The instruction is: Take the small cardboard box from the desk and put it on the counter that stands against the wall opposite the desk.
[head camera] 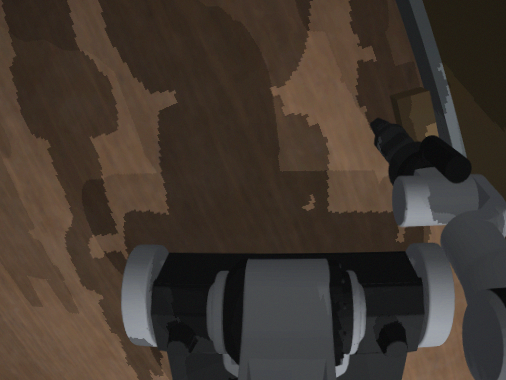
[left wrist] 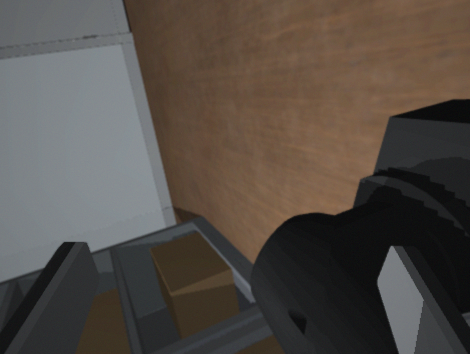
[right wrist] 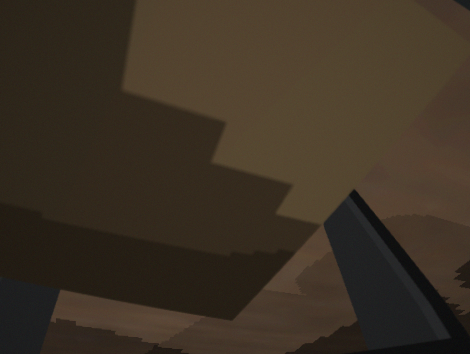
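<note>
A cardboard box shows at the upper right in the head view, beside a grey rail, and fills much of the right wrist view, close to the lens and partly shaded. My right gripper is open. In the right wrist view one finger stands at the box's lower right corner, and the other shows at the lower left, partly hidden by the box. The box is not gripped. My left gripper is open and empty. I cannot tell the desk or the counter for certain.
In the left wrist view, a brown box sits in a compartment of a grey divided holder, with parts of other brown boxes nearby. A pale panel stands at the left. A long grey rail runs along the head view's right side.
</note>
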